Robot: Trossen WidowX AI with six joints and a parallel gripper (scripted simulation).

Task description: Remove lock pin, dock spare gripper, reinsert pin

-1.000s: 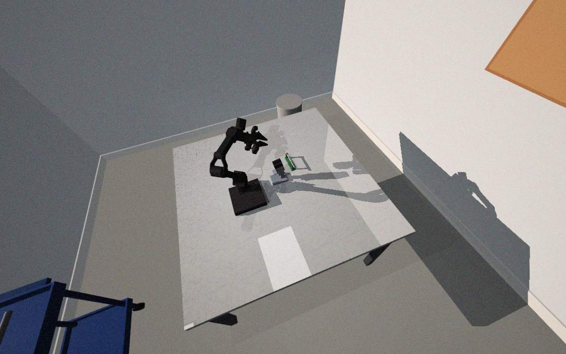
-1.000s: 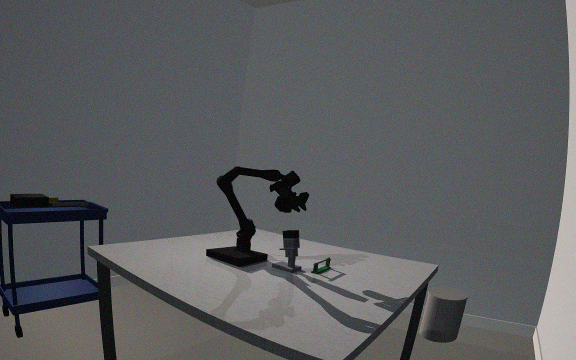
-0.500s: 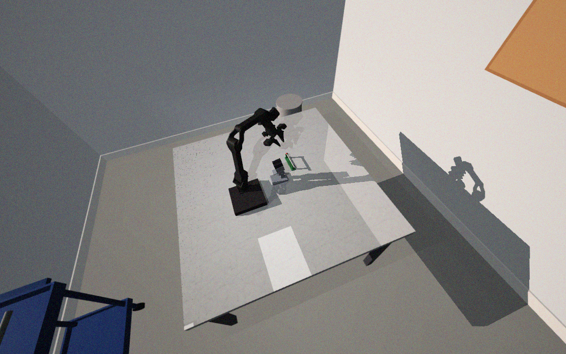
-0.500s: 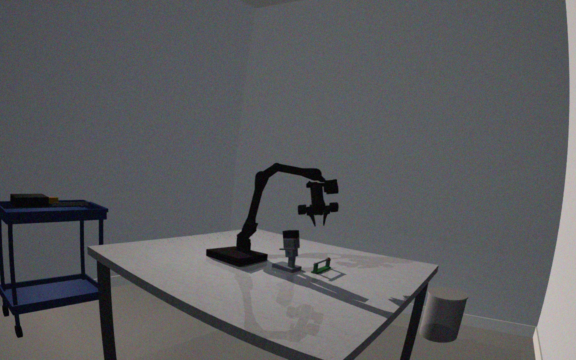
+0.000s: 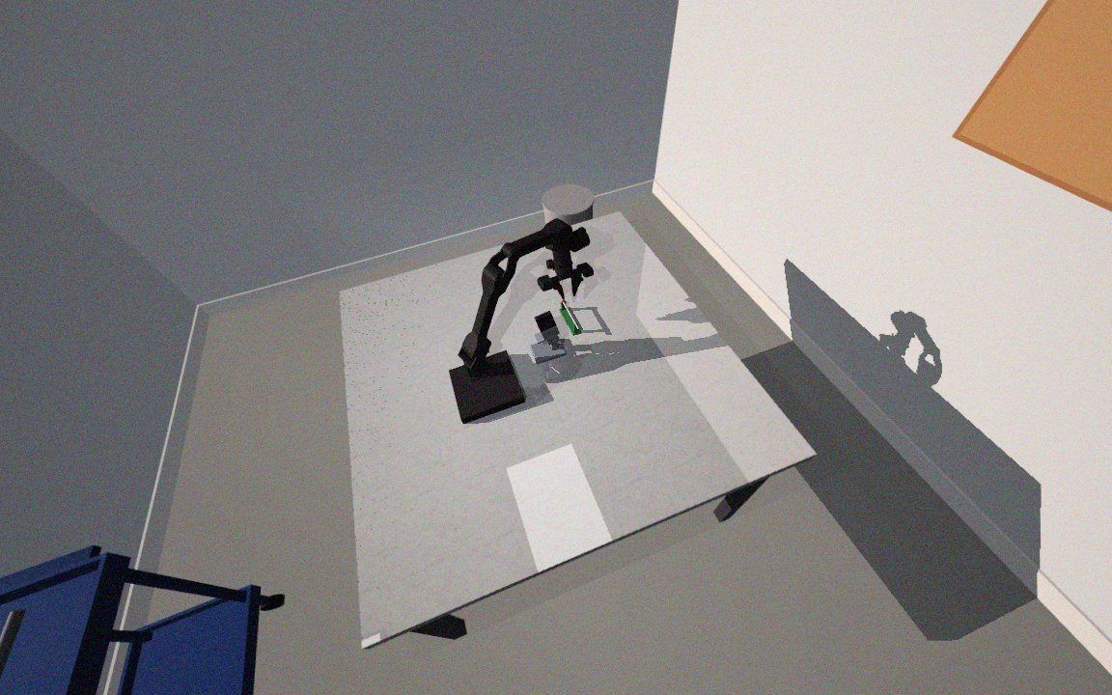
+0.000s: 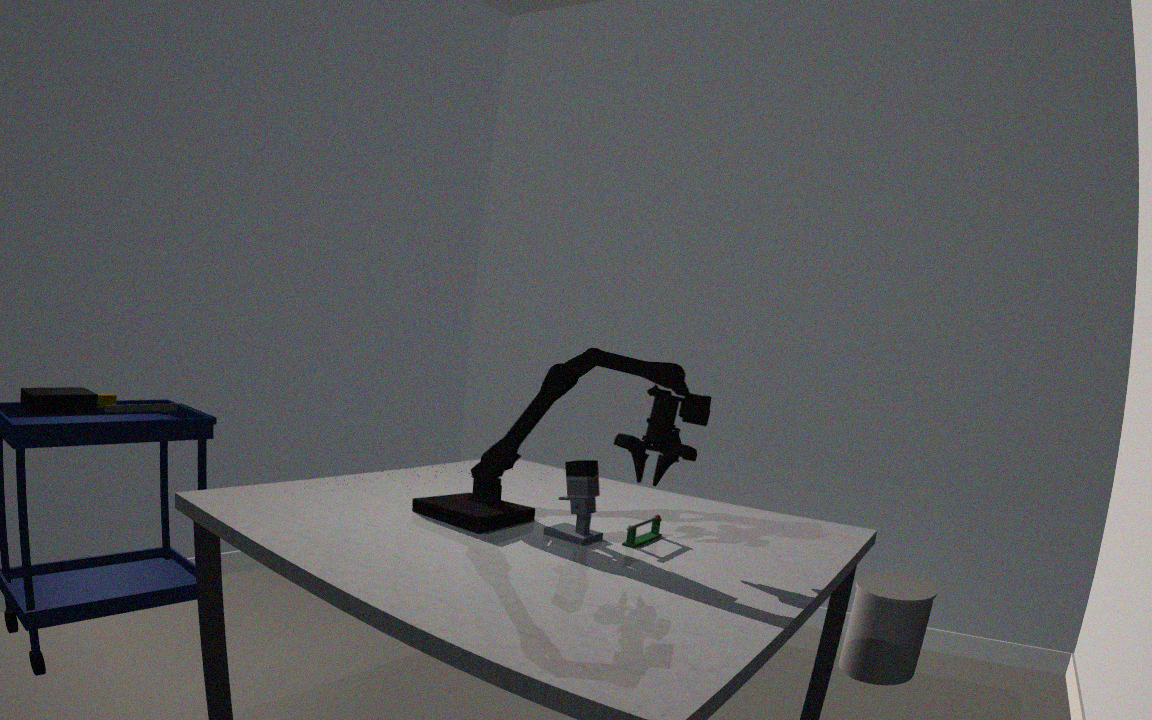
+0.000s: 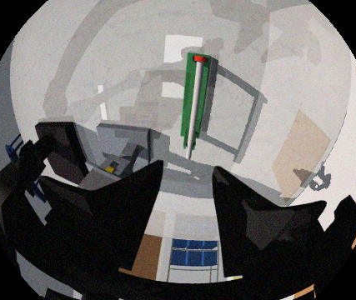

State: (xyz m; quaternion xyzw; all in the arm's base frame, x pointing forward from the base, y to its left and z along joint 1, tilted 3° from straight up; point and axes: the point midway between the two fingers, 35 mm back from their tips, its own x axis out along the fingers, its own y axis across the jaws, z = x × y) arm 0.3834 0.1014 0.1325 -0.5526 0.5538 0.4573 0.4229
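Right now the green rack is 110 mm below my gripper tip and 10 mm to the left of it. Also, from my gripper tip: mount: 110 mm behind, 90 mm to the right, 90 mm below; spare gripper: 110 mm behind, 90 mm to the right, 10 mm below.
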